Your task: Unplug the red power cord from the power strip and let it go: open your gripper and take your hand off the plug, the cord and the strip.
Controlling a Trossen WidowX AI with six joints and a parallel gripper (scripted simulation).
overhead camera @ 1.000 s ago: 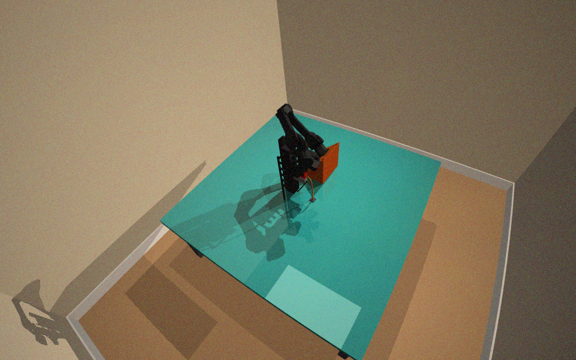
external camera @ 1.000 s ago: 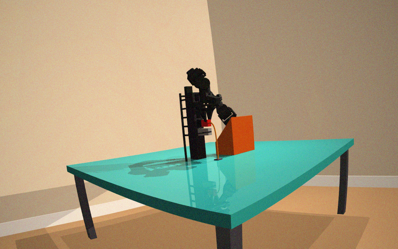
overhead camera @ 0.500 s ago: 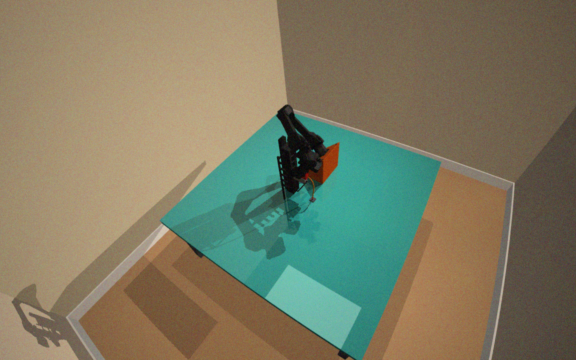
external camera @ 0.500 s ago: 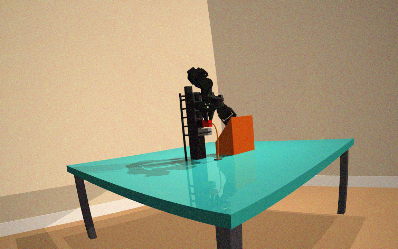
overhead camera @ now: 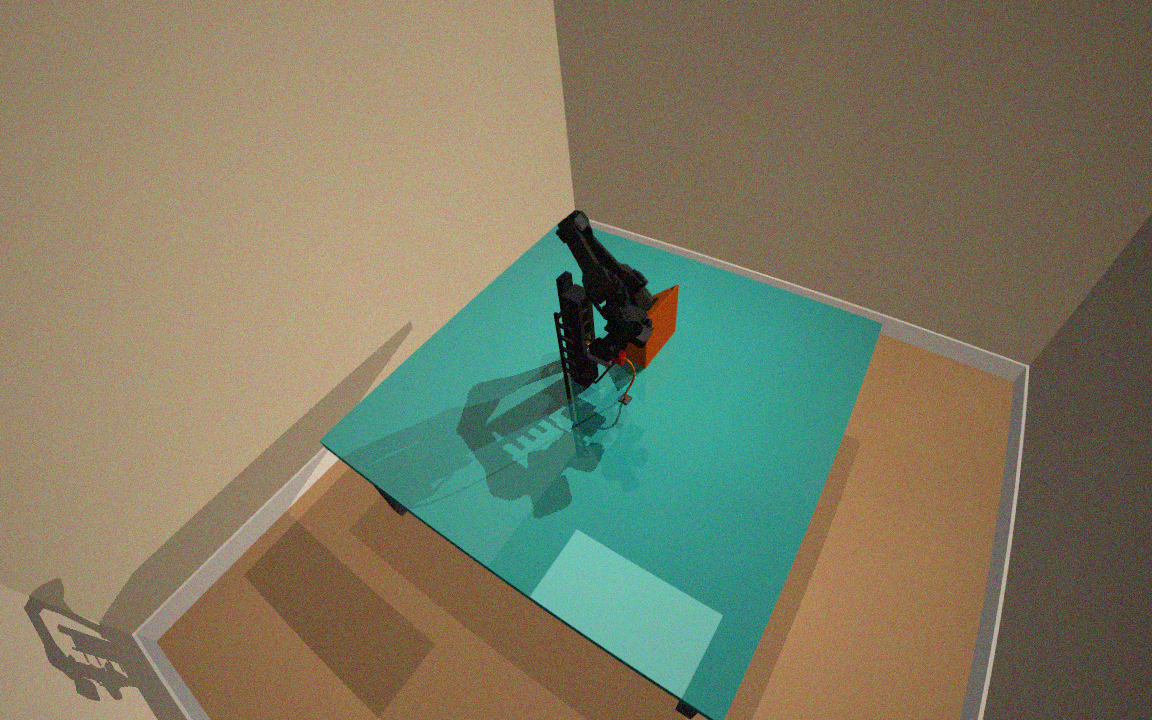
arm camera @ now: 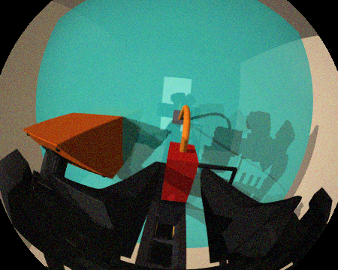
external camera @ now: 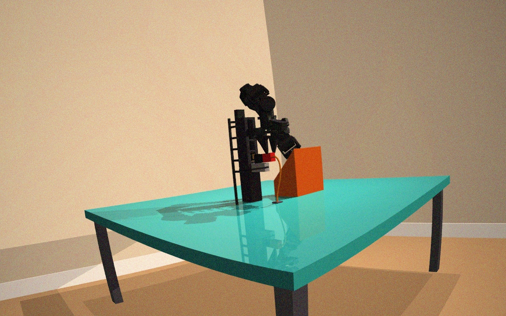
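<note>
The red plug is 30 mm to the right of my gripper tip and 10 mm below it.
</note>
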